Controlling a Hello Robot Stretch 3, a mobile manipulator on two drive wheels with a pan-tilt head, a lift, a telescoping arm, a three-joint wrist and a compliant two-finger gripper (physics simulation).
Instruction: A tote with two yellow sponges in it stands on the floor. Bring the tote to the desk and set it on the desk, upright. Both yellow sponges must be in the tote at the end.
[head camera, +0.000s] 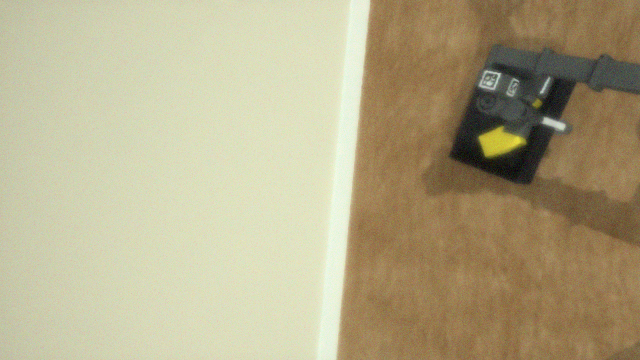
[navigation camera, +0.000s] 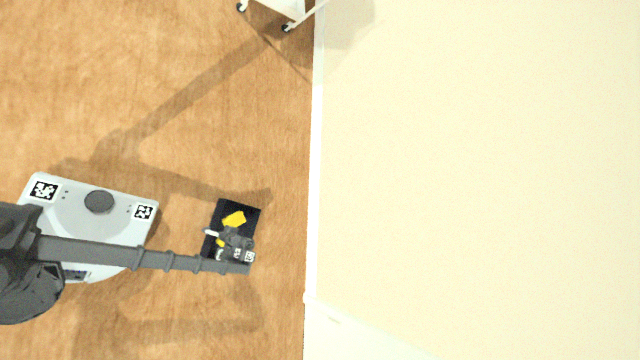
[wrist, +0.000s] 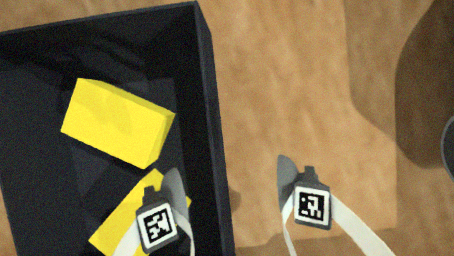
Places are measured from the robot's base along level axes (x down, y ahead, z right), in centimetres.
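Pixels of known places: gripper, fingertip midpoint: (head camera: 545, 124) (navigation camera: 214, 231); robot's base at its link origin: (navigation camera: 98, 200).
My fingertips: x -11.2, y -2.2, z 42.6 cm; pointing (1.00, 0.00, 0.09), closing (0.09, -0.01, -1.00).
Observation:
Ahead of a thing's pixels: the offset from my fingertips to its top centre. "*": to the spot under its first point.
The black tote {dz +11.1, dx +1.2, dy +1.0 cm} (head camera: 542, 155) (navigation camera: 253, 224) (wrist: 212, 125) stands upright on the floor. One yellow sponge {dz +11.7, dx +6.4, dy +7.0 cm} (head camera: 501, 142) (navigation camera: 234, 219) (wrist: 117, 122) lies in it. The other yellow sponge {dz +12.3, dx +6.4, dy -5.0 cm} (head camera: 537, 103) (navigation camera: 220, 242) (wrist: 117, 225) also lies in it, partly hidden by the wrist and a finger. My gripper (head camera: 544, 121) (wrist: 229, 180) is open. In the wrist view its left finger is over the tote's inside, above the second sponge, and its right finger is outside the side wall. Gaps show between both fingers and the wall. I cannot identify the desk for certain.
My base (navigation camera: 90, 225) is beside the tote. A pale wall (head camera: 175, 175) (navigation camera: 475, 175) with a white baseboard (head camera: 345, 150) (navigation camera: 314, 175) runs past the tote's far side. A white wheeled piece of furniture {* dz -5.4, dx -8.4, dy +124.9 cm} (navigation camera: 287, 6) stands at the top, and a white panel (navigation camera: 350, 335) at the bottom.

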